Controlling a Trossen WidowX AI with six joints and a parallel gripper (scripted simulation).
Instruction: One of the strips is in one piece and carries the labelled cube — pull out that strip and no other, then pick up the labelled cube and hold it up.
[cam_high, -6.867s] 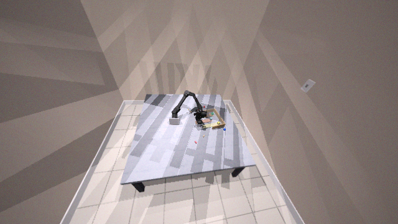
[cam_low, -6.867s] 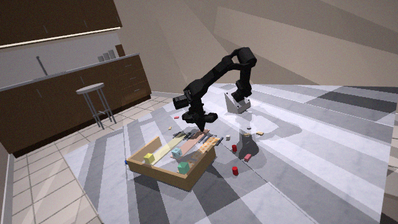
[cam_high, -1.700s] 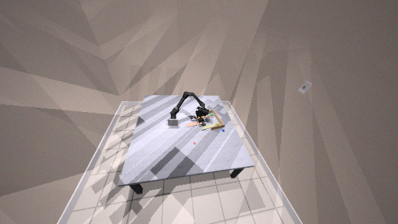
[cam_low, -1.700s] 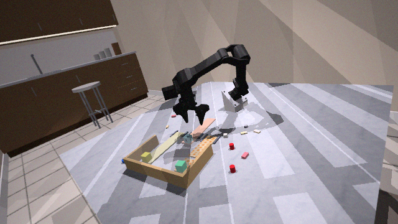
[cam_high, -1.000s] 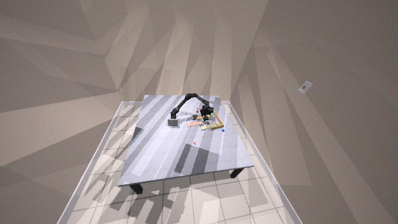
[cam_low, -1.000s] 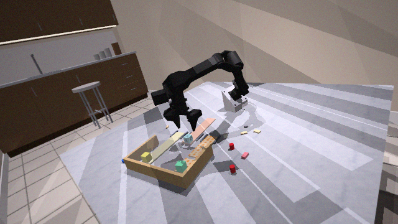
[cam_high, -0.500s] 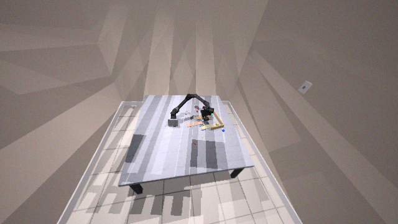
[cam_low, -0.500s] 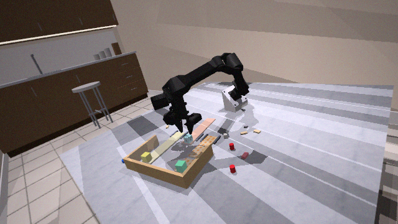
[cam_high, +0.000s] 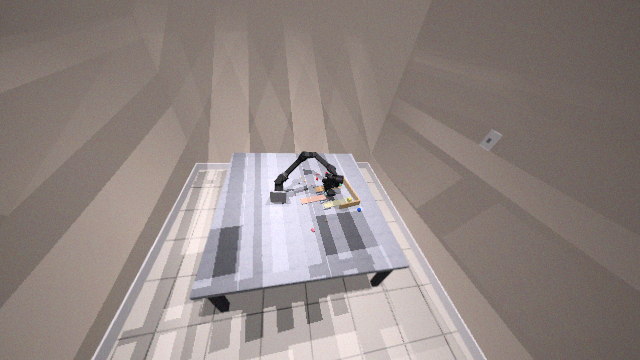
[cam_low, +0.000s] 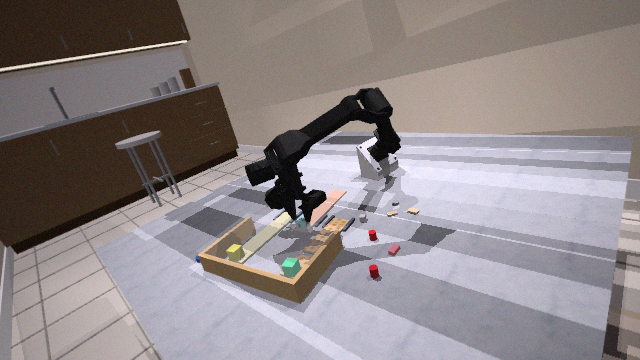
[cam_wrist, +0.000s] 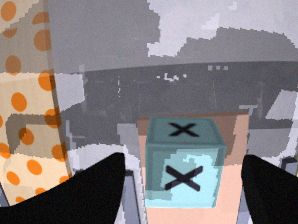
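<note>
Now: the orange-dotted strip 9 cm to the left of my gripper tip, 2 cm below it and 2 cm behind it.
</note>
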